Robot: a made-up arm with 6 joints.
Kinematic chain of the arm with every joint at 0, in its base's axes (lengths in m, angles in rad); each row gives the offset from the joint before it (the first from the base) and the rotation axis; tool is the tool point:
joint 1: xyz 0 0 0.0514 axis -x
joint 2: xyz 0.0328 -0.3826 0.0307 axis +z
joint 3: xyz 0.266 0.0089 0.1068 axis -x
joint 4: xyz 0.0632 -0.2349 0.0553 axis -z
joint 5: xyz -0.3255 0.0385 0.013 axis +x
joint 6: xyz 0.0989 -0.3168 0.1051 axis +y
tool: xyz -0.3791 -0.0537 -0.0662
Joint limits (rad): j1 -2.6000..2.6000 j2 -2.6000..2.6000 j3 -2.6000..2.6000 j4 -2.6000..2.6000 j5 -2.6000..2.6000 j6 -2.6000..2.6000
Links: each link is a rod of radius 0.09 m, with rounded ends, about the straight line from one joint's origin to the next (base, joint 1, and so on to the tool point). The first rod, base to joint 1, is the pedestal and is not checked.
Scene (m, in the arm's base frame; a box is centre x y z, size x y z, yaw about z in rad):
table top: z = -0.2
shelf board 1: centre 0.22 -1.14 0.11 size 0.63 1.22 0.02 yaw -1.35
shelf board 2: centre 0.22 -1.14 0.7 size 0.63 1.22 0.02 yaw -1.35
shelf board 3: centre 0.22 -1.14 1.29 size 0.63 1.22 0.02 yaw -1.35
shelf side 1: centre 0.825 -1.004 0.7 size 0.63 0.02 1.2 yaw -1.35
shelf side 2: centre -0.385 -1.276 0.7 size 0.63 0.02 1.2 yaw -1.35
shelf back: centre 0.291 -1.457 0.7 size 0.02 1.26 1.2 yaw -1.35
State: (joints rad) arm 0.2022 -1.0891 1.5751 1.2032 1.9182 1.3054
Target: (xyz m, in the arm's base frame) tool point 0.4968 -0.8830 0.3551
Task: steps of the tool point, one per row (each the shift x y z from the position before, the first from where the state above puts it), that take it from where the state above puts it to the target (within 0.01 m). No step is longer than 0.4 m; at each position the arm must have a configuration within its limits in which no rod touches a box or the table.
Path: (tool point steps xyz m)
1: 0.1572 -0.2783 -0.0120
2: 0.3197 -0.1572 0.0498
3: 0.3900 0.0516 0.0569

